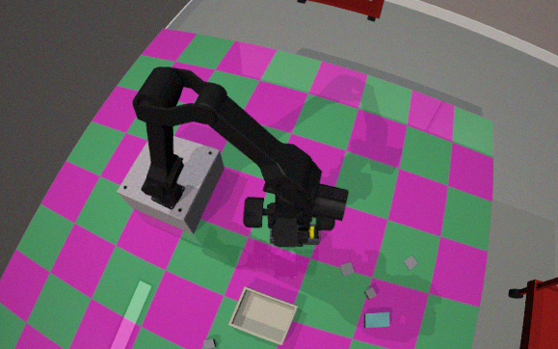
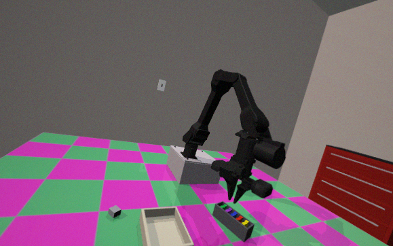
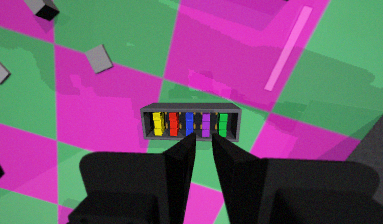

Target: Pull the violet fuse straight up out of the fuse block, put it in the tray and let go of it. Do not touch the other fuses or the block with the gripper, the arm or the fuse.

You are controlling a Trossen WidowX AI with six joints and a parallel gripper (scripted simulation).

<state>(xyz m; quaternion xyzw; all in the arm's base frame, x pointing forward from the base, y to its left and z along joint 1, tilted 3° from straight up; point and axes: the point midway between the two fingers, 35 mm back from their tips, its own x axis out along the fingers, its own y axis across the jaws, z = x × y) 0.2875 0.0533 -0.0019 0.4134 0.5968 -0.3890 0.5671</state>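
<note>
My gripper tip is 4 cm above the violet fuse. Also, from my gripper tip: red fuse (3 cm ahead, 1 cm to the left, 4 cm below); then green fuse (2 cm behind, 1 cm to the right, 4 cm below); then blue fuse (2 cm ahead, 1 cm to the left, 4 cm below).
</note>
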